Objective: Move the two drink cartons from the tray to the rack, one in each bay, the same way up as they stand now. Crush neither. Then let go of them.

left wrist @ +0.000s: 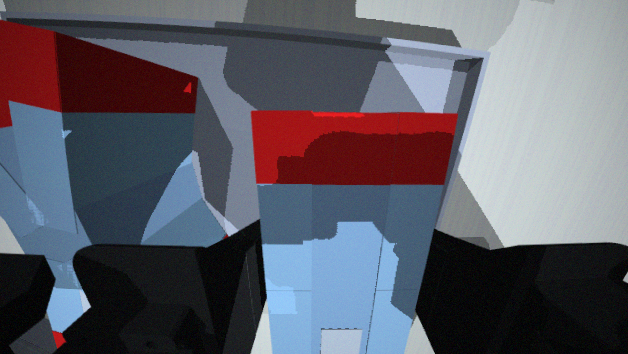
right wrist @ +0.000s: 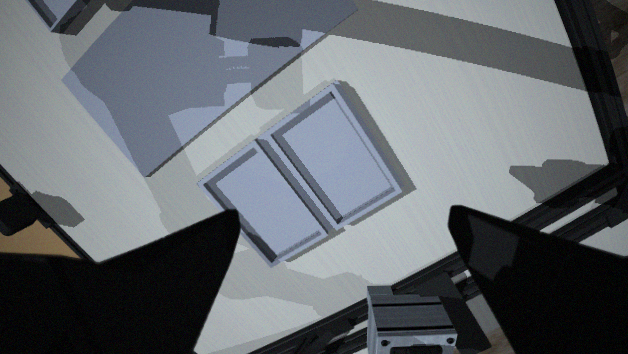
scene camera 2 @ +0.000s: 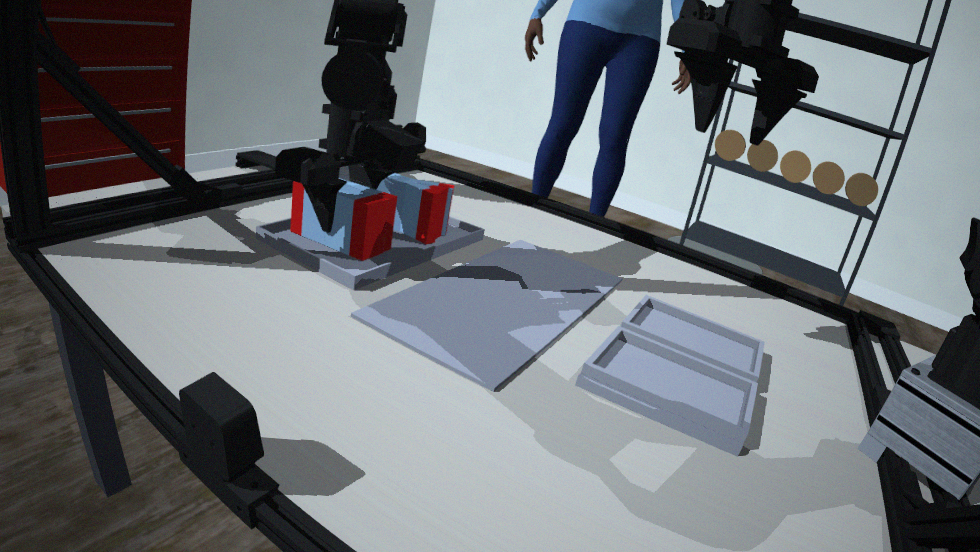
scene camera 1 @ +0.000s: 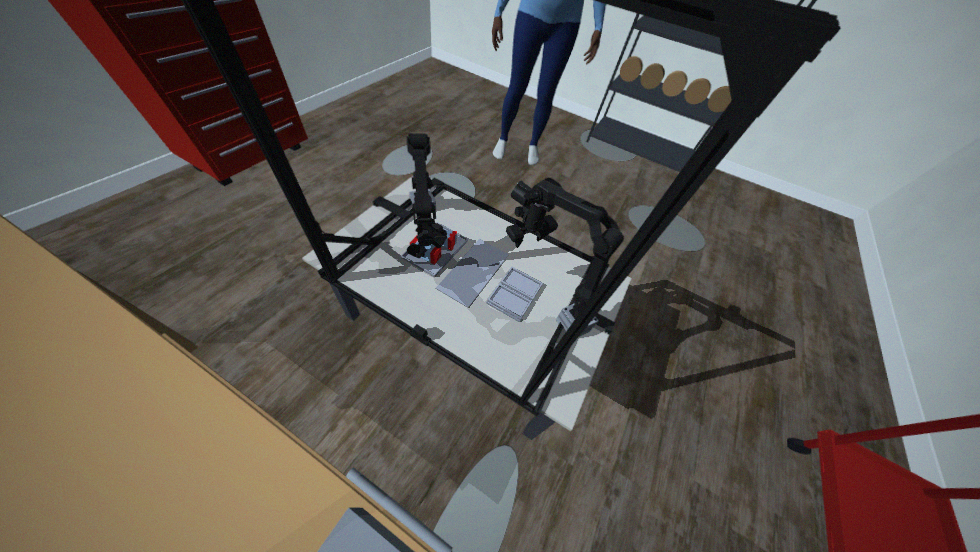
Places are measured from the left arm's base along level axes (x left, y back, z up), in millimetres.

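Pixels of known places: left gripper, fingertip midpoint: (left wrist: 331,216) (scene camera 2: 342,226) (scene camera 1: 426,252); right gripper, fingertip midpoint: (right wrist: 343,218) (scene camera 2: 728,138) (scene camera 1: 527,243); right arm's base, origin of the base link: (scene camera 2: 967,389).
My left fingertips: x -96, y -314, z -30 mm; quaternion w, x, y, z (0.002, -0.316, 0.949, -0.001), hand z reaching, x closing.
Behind a point stands the place of what it marks.
Two blue cartons with red ends stand side by side in a grey tray (scene camera 1: 438,271) @[x -84, y -419, z -44 mm] (scene camera 2: 349,275) @[x -112, y -428, z -42 mm] (left wrist: 436,49) @[x -84, y -417, z -40 mm]. My left gripper (scene camera 1: 426,248) @[x -96, y -314, z -30 mm] (scene camera 2: 349,202) (left wrist: 331,216) @[x -96, y -314, z -30 mm] is shut on the near carton (scene camera 1: 435,255) @[x -78, y -374, z 8 mm] (scene camera 2: 373,222) @[x -74, y -368, z -5 mm] (left wrist: 350,210) @[x -80, y -337, z 18 mm], its fingers against both long sides. The far carton (scene camera 1: 451,240) @[x 13, y -327, z 16 mm] (scene camera 2: 430,212) @[x 11, y -329, z -6 mm] (left wrist: 125,150) @[x -3, y -298, z -2 mm] stands beside it, partly hidden by the fingers. The two-bay grey rack (scene camera 1: 517,293) @[x 172, y -652, z -35 mm] (scene camera 2: 685,351) @[x 176, y -632, z -40 mm] (right wrist: 366,137) @[x 256, y -580, z -36 mm] lies at the right of the table, both bays empty. My right gripper (scene camera 1: 532,234) @[x 216, y -571, z 171 mm] (scene camera 2: 728,135) @[x 216, y -571, z 171 mm] (right wrist: 343,218) @[x 216, y -571, z 171 mm] is open and empty, high above the table.
A flat grey plate (scene camera 1: 469,282) (scene camera 2: 480,329) (right wrist: 150,60) lies between tray and rack. Black beams frame the table, with tall slanting posts in scene camera 1. A black block (scene camera 2: 219,425) @[x -250, y -687, z -4 mm] stands on the front beam. A person (scene camera 1: 545,61) (scene camera 2: 603,89) stands behind the table.
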